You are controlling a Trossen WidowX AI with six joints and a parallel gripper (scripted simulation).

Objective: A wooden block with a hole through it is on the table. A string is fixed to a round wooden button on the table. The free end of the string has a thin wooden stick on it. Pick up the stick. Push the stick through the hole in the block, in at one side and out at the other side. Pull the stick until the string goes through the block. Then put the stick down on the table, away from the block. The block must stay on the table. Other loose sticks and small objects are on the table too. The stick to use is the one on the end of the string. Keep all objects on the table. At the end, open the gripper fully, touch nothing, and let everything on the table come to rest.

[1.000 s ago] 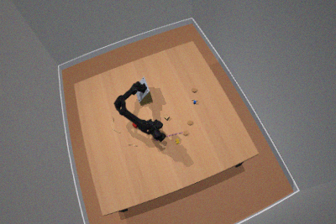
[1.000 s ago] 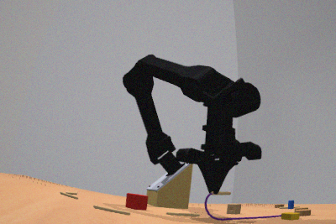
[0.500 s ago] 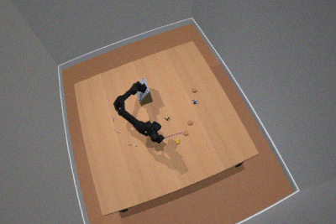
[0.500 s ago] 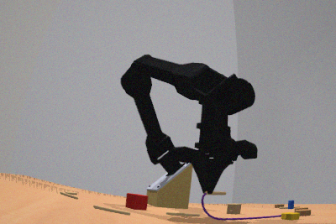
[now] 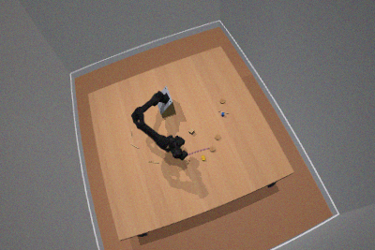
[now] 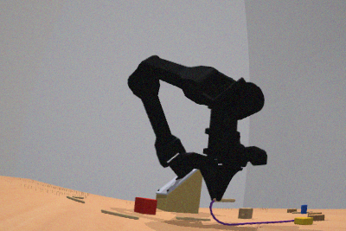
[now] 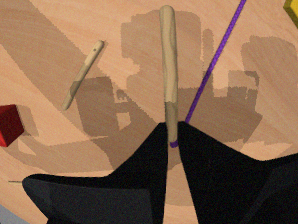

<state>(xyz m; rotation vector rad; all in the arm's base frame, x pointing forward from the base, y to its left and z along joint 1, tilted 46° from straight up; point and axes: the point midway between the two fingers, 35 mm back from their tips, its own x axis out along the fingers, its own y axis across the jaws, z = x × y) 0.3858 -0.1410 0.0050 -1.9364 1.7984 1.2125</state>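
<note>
Right now my gripper tip is 120 mm past the wooden block, 170 mm to the right of it and 30 mm above it. From my gripper tip the other things lie so: yellow piece: 100 mm ahead, 160 mm to the left, 40 mm below; then red cube: 180 mm behind, 90 mm to the right, 30 mm below; then thin wooden stick: 10 mm behind, 10 mm to the left.
</note>
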